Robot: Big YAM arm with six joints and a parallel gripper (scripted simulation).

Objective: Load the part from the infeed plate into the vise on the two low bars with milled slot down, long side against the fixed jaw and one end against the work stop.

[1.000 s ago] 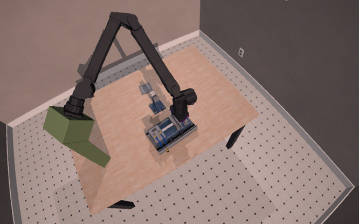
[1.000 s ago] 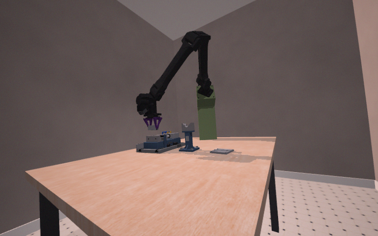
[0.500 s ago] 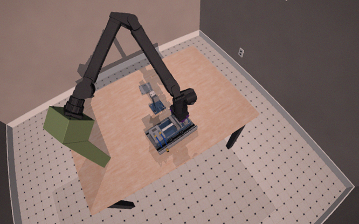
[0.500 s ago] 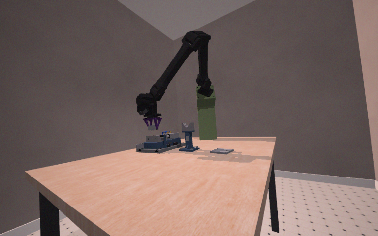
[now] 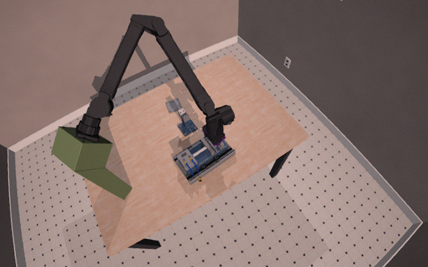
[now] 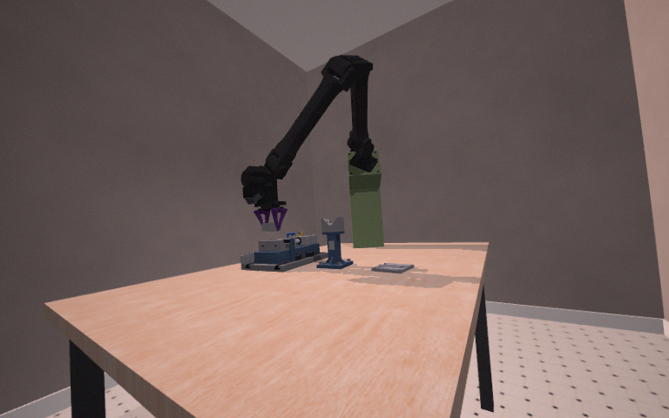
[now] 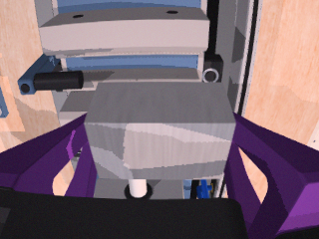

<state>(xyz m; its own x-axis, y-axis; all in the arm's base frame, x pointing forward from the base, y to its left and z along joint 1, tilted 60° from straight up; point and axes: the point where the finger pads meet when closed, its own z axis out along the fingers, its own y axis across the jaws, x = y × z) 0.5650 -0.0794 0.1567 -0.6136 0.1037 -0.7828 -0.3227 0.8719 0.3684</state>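
Now: the part 1 cm below my hand. Also, from my hand: fixed jaw 6 cm below, 3 cm to the left, 2 cm ahead; then work stop rod 6 cm to the left, 5 cm below, 3 cm behind; then moving jaw 6 cm below, 4 cm behind.
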